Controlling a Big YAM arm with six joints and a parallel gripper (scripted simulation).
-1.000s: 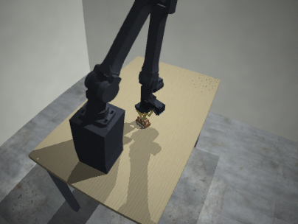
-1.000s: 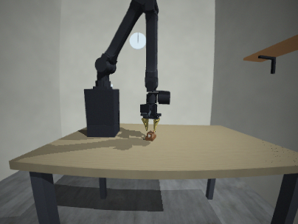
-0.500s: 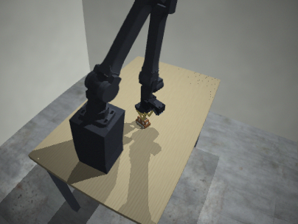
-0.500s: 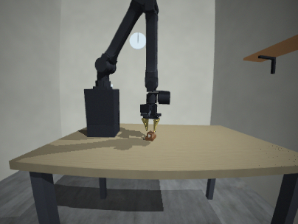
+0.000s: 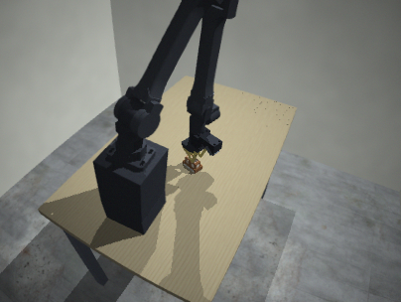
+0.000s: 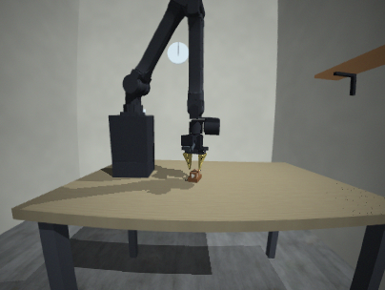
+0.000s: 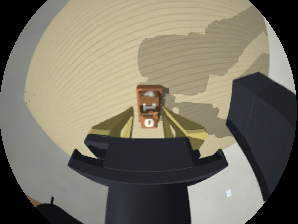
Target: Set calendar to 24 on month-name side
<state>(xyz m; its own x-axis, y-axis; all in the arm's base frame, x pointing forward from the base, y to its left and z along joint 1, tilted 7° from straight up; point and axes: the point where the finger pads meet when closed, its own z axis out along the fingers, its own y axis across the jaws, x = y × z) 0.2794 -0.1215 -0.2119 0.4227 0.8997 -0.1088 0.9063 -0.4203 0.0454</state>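
The brown digit cube is 30 mm below my hand. From my hand the other things lie so: brown tray (20 mm to the left, 50 mm below).
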